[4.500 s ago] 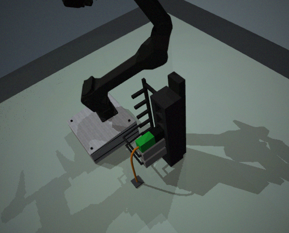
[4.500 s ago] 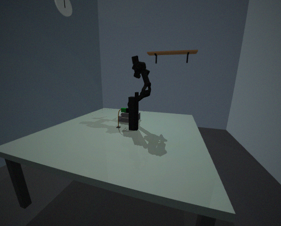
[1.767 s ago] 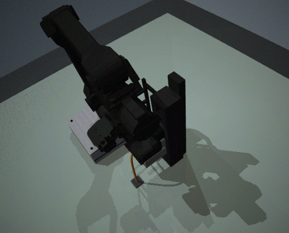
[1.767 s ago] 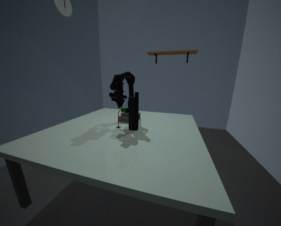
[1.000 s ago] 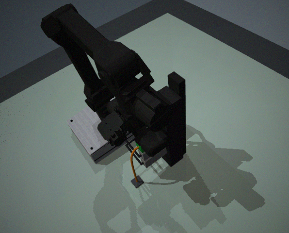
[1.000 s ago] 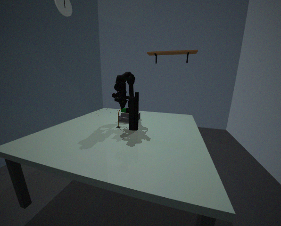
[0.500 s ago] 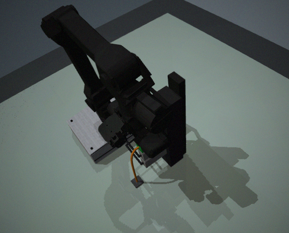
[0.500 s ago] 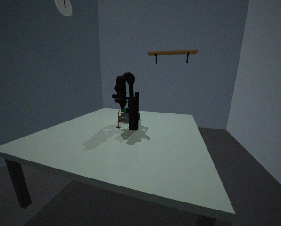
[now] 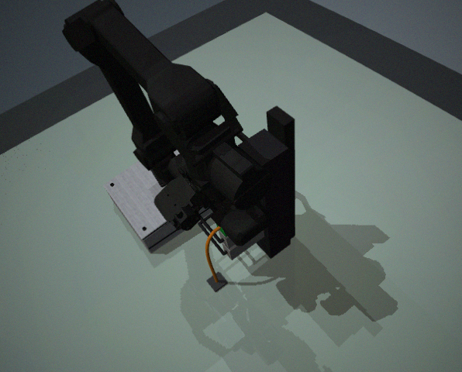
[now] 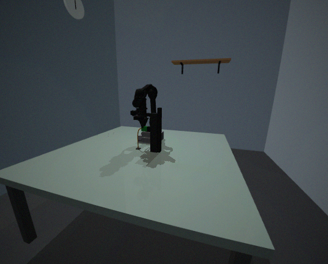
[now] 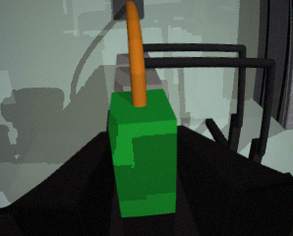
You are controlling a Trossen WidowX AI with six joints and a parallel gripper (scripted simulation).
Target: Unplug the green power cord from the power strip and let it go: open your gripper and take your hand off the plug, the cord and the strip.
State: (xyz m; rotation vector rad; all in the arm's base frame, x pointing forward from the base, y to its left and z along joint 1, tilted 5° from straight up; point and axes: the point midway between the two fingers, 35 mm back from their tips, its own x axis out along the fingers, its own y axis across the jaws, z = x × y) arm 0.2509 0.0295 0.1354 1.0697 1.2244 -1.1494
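My gripper tip is 30 mm to the right of the green plug and 10 mm past it. From my gripper tip the other things lie so: grey anchor: 170 mm below, 50 mm to the right.
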